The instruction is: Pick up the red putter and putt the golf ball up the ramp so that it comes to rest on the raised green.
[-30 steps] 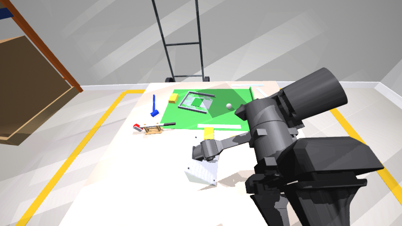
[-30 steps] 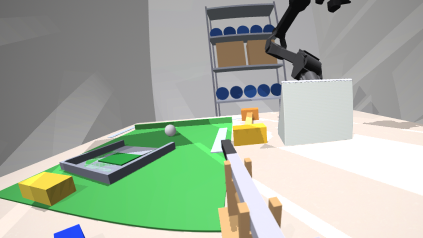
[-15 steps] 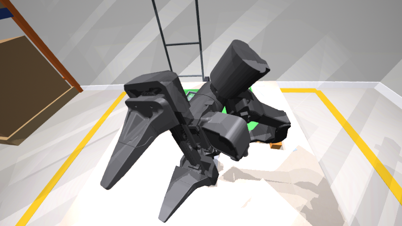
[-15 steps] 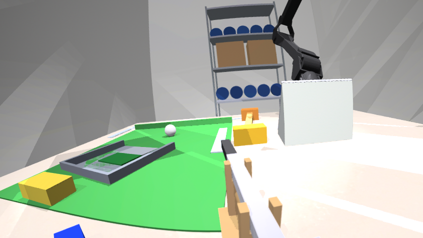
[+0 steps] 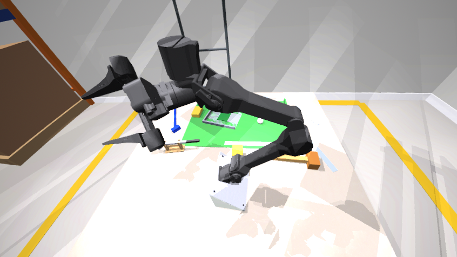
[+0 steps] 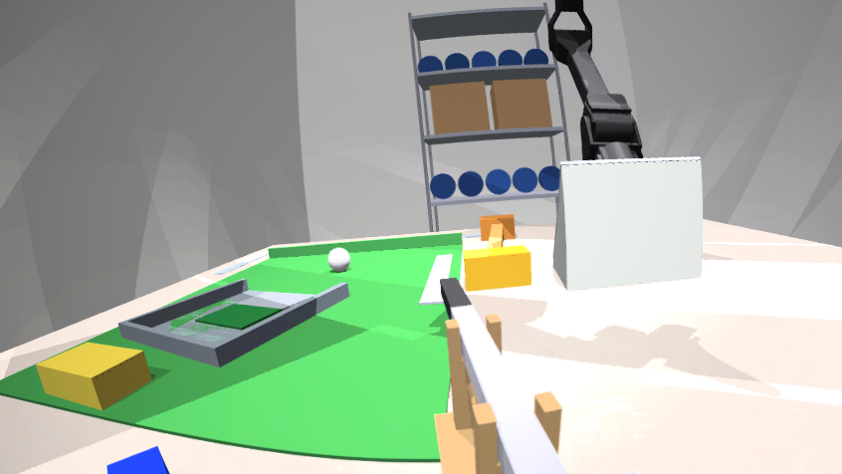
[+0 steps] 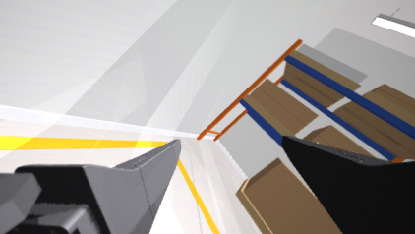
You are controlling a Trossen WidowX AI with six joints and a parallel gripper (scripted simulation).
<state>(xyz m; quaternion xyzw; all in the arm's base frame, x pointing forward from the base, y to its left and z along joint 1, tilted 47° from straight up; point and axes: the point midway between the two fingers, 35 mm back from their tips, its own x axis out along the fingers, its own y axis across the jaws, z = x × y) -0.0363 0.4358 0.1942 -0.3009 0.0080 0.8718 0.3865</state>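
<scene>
The wooden stand is 35 cm ahead of my gripper tip, 15 cm to the left of it and 53 cm below it. Round my gripper tip: blue putter (63 cm ahead, 24 cm to the left, 55 cm below); then white golf ball (56 cm ahead, 40 cm to the right, 54 cm below); then green mat (59 cm ahead, 25 cm to the right, 57 cm below).
</scene>
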